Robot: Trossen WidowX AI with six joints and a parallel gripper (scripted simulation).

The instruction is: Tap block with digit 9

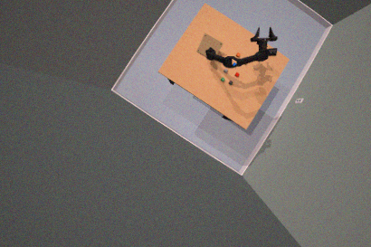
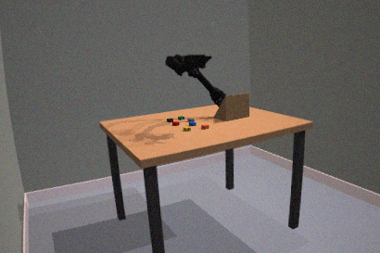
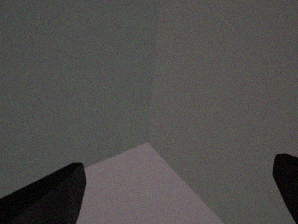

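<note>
The green block is 41 cm below my gripper tip, 39 cm to the right of it and 2 cm ahead of it. Also, from my gripper tip: orange block (41 cm below, 8 cm to the right); then red block (41 cm below, 26 cm to the right, 11 cm ahead); then yellow block (41 cm below, 10 cm to the right, 10 cm ahead).
</note>
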